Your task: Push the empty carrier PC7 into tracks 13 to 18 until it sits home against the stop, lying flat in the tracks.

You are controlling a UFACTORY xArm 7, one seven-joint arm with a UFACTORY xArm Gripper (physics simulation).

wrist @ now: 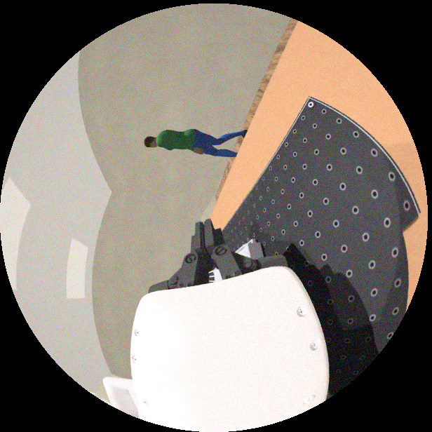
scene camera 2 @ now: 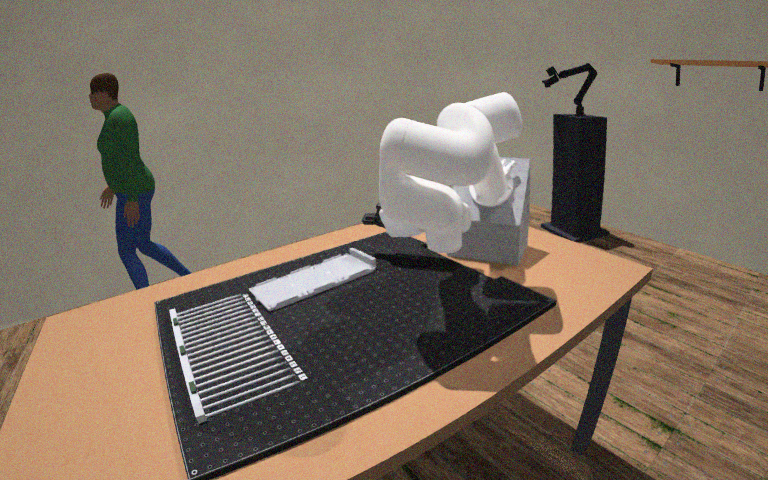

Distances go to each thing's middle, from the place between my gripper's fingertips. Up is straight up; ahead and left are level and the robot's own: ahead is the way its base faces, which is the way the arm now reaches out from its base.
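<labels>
There's the carrier PC7 (scene camera 2: pixel 274 293), and my hand is 170 mm short of it, 130 mm to the right of it and 90 mm above it.
</labels>
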